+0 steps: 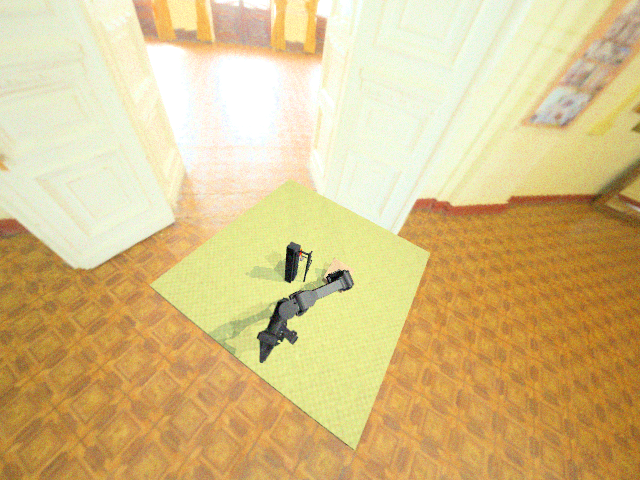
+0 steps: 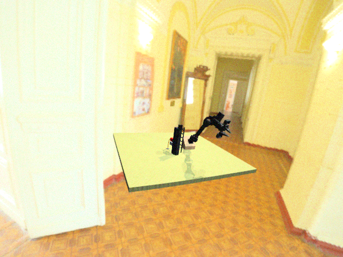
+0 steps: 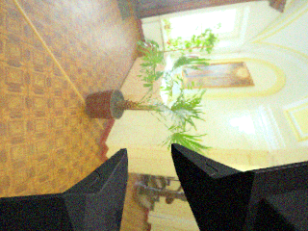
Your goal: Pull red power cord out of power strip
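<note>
The red plug is 57 cm to the right of my gripper tip, 24 cm ahead of it and 23 cm below it.
</note>
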